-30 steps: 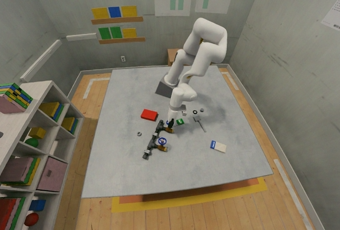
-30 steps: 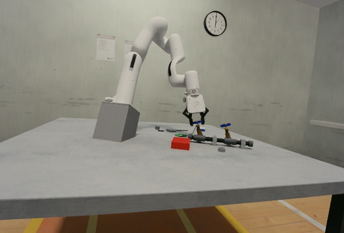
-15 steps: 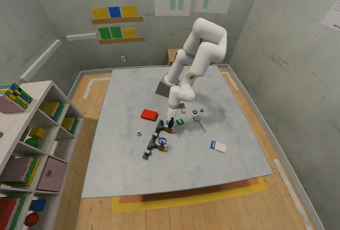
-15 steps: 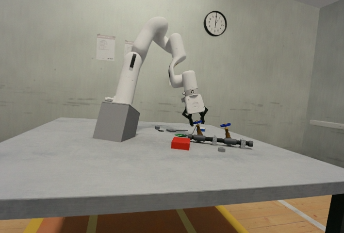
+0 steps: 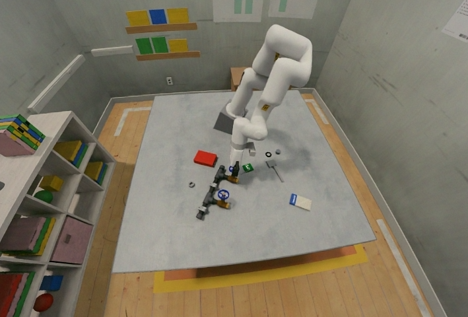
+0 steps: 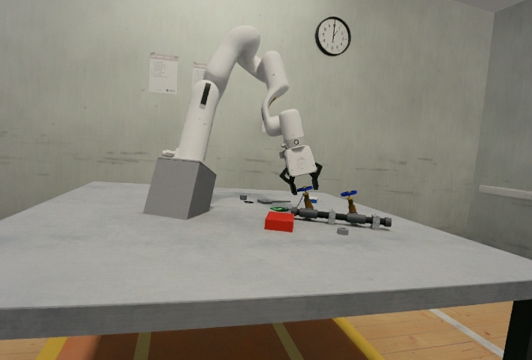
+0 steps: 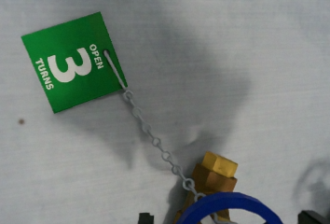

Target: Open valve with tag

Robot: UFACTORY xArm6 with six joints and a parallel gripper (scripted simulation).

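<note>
Right now the green tag is 60 mm behind my hand, 90 mm to the left of it and 90 mm below it. The rest, counted from my hand: grey nut: 40 mm ahead, 240 mm to the right, 90 mm below; red block: 130 mm behind, 170 mm to the right, 80 mm below; grey flat tool: 60 mm behind, 250 mm to the left, 90 mm below.
</note>
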